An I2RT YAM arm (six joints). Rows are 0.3 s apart.
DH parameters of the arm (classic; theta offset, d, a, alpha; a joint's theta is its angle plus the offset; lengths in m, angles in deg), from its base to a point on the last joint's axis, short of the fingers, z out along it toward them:
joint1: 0 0.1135 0.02 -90
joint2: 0 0 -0.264 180
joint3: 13.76 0 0.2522 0
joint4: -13.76 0 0.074 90
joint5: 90 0 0 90
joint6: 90 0.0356 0 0
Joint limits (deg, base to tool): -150..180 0..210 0..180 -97..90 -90..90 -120..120
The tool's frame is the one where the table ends.
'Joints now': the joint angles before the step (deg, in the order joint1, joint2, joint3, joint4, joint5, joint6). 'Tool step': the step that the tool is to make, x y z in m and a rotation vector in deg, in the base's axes. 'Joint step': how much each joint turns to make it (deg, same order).
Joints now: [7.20, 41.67, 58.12, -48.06, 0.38, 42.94]
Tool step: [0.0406, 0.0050, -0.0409, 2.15, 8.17, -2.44]
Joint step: [-0.01, 7.93, -5.52, 5.58, 0.14, 3.98]
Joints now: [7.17, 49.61, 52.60, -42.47, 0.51, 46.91]
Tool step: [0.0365, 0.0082, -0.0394, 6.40, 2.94, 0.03]
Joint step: [0.26, 7.95, -5.54, 11.53, -4.19, 5.27]
